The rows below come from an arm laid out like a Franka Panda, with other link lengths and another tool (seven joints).
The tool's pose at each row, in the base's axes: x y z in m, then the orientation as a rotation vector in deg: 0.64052, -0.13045, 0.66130, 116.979, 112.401, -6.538; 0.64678, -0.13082, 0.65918, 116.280, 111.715, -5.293; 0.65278, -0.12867, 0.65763, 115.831, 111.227, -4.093; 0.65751, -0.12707, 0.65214, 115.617, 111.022, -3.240; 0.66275, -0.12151, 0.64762, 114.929, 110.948, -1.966; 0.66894, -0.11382, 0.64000, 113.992, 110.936, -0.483; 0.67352, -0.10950, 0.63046, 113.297, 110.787, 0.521; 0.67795, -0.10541, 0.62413, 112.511, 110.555, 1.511; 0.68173, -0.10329, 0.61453, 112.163, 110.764, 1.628; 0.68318, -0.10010, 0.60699, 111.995, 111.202, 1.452; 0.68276, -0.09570, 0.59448, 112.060, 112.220, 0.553; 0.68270, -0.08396, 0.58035, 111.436, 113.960, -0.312; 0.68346, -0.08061, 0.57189, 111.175, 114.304, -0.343; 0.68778, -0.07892, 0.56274, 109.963, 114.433, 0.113; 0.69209, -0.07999, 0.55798, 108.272, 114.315, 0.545
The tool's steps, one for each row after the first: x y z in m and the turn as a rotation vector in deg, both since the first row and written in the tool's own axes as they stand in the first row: 0.00059, 0.00583, 0.00307, -1.312, -0.105, 0.178; 0.00344, 0.01146, 0.00488, -2.373, 0.003, 0.361; 0.00673, 0.01520, 0.01038, -3.006, 0.209, 0.465; 0.01360, 0.01953, 0.01396, -4.063, 0.476, 0.329; 0.02340, 0.02426, 0.02005, -5.336, 0.777, 0.067; 0.03038, 0.02714, 0.02863, -6.291, 0.887, -0.064; 0.03627, 0.03040, 0.03421, -7.327, 0.912, -0.197; 0.04109, 0.03252, 0.04332, -7.494, 0.924, -0.457; 0.04626, 0.03266, 0.04984, -7.315, 0.990, -0.786; 0.05380, 0.03012, 0.06046, -6.398, 1.101, -1.391; 0.06885, 0.02755, 0.07066, -5.569, 1.316, -2.687; 0.07438, 0.02685, 0.07790, -5.550, 1.369, -2.991; 0.07870, 0.02959, 0.08679, -6.401, 1.128, -3.580; 0.07921, 0.03308, 0.09227, -7.622, 0.537, -4.277
